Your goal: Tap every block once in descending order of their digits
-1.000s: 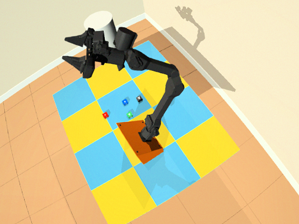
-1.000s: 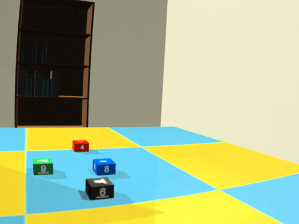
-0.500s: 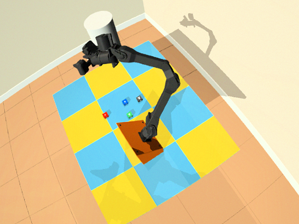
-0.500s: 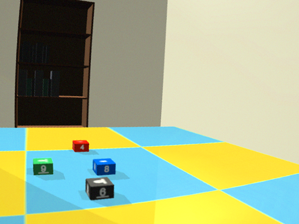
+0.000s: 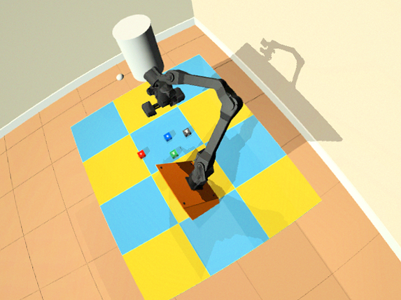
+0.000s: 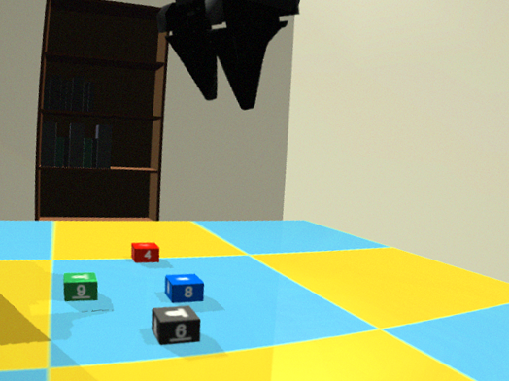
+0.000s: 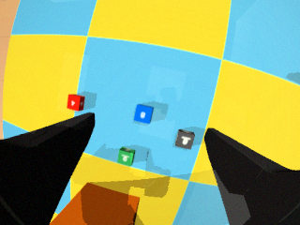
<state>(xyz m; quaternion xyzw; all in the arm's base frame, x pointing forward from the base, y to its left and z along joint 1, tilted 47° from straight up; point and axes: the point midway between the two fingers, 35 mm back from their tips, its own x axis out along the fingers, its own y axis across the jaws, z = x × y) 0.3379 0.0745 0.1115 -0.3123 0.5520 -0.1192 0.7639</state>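
The green block is 13 cm behind my gripper tip, 4 cm to the left of it and 18 cm below it. Also, from my gripper tip: blue block (3 cm behind, 3 cm to the left, 18 cm below); then black block (5 cm behind, 7 cm to the right, 18 cm below); then red block (5 cm behind, 19 cm to the left, 18 cm below).
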